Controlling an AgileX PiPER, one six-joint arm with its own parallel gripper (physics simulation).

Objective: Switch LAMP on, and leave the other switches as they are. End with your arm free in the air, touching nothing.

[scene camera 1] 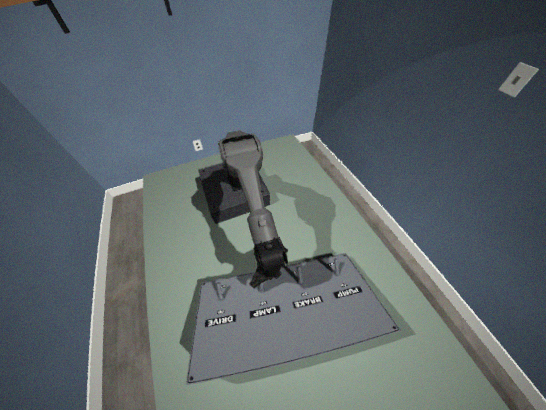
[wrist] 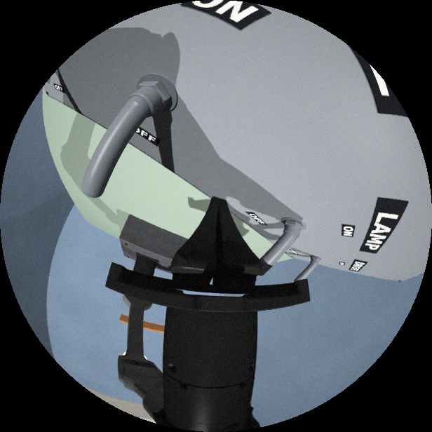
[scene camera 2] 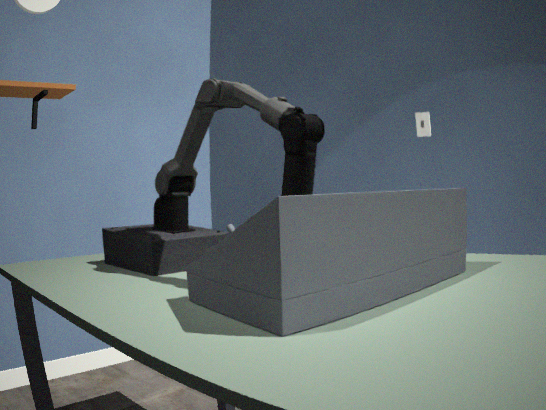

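Note:
The grey switch panel (scene camera 1: pixel 300 345) (scene camera 2: pixel 370 240) (wrist: pixel 300 135) has a sloping face with four levers. The LAMP lever (wrist: pixel 281 246) leans to its OFF mark, away from the LAMP label (scene camera 1: pixel 265 312) (wrist: pixel 384 225); in scene camera 1 it is mostly hidden by my gripper. My gripper (scene camera 1: pixel 254 284) (wrist: pixel 217 205) is shut, its fingertips together and empty, low at the panel's edge on the robot's side, between the LAMP and BRAKE levers in the wrist view. The LAMP lever's tip shows close beside the gripper's body; I cannot tell whether they touch. In scene camera 2 the panel hides the fingers.
The BRAKE lever (scene camera 1: pixel 300 274) (wrist: pixel 117 145) leans to OFF on the other side of my gripper. The DRIVE lever (scene camera 1: pixel 221 290) (wrist: pixel 307 269) stands beyond the LAMP lever. The PUMP lever (scene camera 1: pixel 335 266) stands at the panel's far end. The arm's base (scene camera 2: pixel 132 250) is behind the panel.

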